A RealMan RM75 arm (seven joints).
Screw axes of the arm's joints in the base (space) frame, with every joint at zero. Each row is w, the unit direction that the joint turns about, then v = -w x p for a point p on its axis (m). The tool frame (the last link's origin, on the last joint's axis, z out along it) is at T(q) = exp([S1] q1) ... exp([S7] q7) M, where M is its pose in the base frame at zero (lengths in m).
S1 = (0, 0, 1, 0, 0, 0)
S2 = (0, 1, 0, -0.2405, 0, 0)
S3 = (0, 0, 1, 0, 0, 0)
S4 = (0, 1, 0, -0.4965, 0, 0)
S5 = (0, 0, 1, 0, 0, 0)
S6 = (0, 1, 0, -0.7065, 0, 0)
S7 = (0, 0, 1, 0, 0, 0)
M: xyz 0 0 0.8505 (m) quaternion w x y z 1 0 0 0
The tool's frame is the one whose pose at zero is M.
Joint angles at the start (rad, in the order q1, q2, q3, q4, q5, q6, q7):
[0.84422 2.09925 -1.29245 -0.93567 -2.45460 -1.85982 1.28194]
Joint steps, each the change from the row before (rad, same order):
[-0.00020 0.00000 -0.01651 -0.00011 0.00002 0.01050 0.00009]
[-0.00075 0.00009 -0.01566 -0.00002 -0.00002 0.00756 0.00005]
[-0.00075 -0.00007 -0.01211 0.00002 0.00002 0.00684 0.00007]
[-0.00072 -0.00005 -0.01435 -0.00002 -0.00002 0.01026 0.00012]
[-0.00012 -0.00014 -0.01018 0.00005 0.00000 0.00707 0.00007]
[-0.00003 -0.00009 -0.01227 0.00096 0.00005 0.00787 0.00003]
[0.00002 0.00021 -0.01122 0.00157 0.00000 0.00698 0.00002]
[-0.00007 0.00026 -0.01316 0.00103 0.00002 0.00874 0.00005]
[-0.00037 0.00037 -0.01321 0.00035 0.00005 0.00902 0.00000]
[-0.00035 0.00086 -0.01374 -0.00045 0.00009 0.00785 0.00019]
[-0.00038 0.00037 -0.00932 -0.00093 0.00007 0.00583 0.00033]
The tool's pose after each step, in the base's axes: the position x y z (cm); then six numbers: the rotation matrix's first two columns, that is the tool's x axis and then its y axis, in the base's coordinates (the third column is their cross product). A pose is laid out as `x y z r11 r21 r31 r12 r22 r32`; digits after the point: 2 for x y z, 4 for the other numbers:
16.21 32.37 -3.98 0.8714 0.4547 0.1842 0.3384 -0.8290 0.4453
16.26 32.33 -4.15 0.8655 0.4632 0.1907 0.3424 -0.8248 0.4499
16.30 32.31 -4.28 0.8608 0.4698 0.1959 0.3456 -0.8220 0.4526
16.34 32.32 -4.45 0.8548 0.4778 0.2026 0.3504 -0.8192 0.4540
16.36 32.34 -4.57 0.8503 0.4838 0.2073 0.3540 -0.8170 0.4551
16.39 32.33 -4.71 0.8451 0.4906 0.2125 0.3575 -0.8141 0.4576
16.43 32.31 -4.86 0.8405 0.4964 0.2169 0.3603 -0.8113 0.4605
16.46 32.30 -5.03 0.8348 0.5037 0.2221 0.3644 -0.8080 0.4630
16.49 32.29 -5.20 0.8289 0.5113 0.2271 0.3689 -0.8047 0.4652
16.50 32.26 -5.38 0.8225 0.5195 0.2314 0.3738 -0.8006 0.4684
16.50 32.25 -5.49 0.8180 0.5251 0.2347 0.3775 -0.7980 0.4698

